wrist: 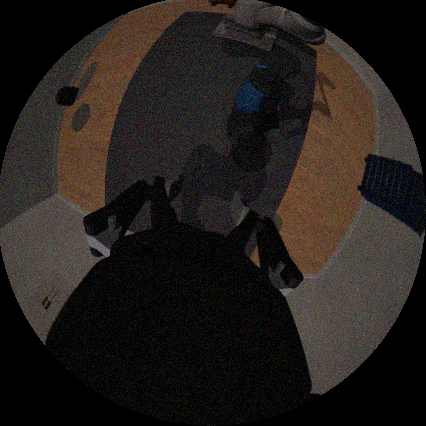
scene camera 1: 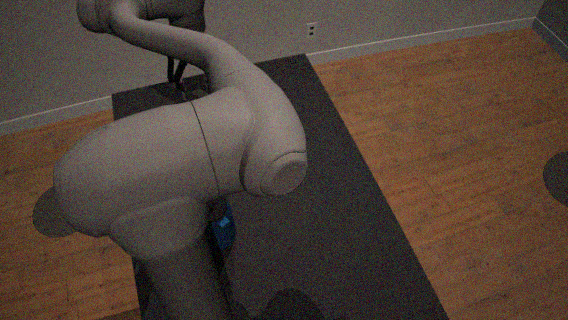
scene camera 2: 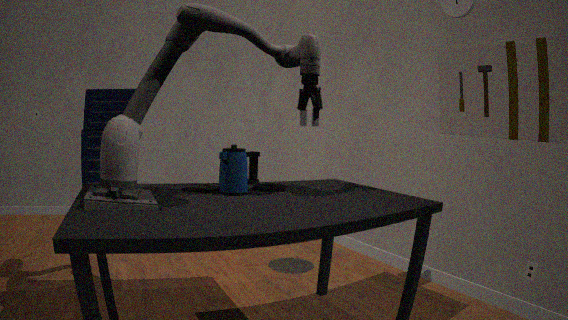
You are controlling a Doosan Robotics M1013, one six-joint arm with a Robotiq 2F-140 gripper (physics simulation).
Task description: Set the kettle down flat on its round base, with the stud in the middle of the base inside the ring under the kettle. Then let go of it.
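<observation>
The blue kettle (scene camera 2: 233, 172) (wrist: 250, 99) (scene camera 1: 224, 234) stands upright on the dark table (scene camera 2: 280, 220) (scene camera 1: 330, 220) (wrist: 165, 100). Its black lid and knob are on top, and in the scene camera 2 view its black handle is on the right. The round base, its stud and the ring under the kettle cannot be made out, so the seating underneath is hidden. My gripper (scene camera 2: 309, 120) (wrist: 207, 191) is open and empty. It hangs well above the table, higher than the kettle and off to its handle side, clear of it.
The arm's mounting plate (scene camera 2: 122, 196) (wrist: 245, 35) is on the table, left of the kettle in the scene camera 2 view. A dark blue slatted panel (scene camera 2: 92, 130) (wrist: 392, 187) stands behind the arm. The arm (scene camera 1: 150, 155) hides much of the table in the scene camera 1 view.
</observation>
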